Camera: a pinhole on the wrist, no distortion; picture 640 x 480 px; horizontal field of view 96.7 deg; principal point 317.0 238.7 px. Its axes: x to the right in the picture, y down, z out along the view. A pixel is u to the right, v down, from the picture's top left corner.
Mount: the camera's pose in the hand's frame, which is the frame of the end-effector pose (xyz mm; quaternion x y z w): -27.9 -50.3 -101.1 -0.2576 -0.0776 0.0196 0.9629
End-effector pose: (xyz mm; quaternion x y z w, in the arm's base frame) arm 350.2 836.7 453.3 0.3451 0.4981 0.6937 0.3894
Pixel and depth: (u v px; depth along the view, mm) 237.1 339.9 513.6
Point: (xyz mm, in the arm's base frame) 593.5 639.8 826.6
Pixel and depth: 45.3 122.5 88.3
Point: 399.6 726.7 394.0
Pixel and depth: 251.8 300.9 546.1
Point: 648.4 685.4 808.5
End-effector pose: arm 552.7 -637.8 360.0 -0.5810 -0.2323 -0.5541 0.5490
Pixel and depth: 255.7 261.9 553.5
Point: 839.0 -333.4 126.0
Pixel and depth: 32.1 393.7 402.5
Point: 716.3 -491.4 -179.9
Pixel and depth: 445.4 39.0 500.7
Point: 712.8 -172.3 613.0
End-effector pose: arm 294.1 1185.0 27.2 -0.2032 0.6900 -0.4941 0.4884
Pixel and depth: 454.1 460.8 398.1
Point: 434.8 1240.7 -401.9
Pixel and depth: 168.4 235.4 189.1
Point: 411.3 1294.8 69.8
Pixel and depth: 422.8 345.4 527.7
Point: 582.0 1157.9 -370.4
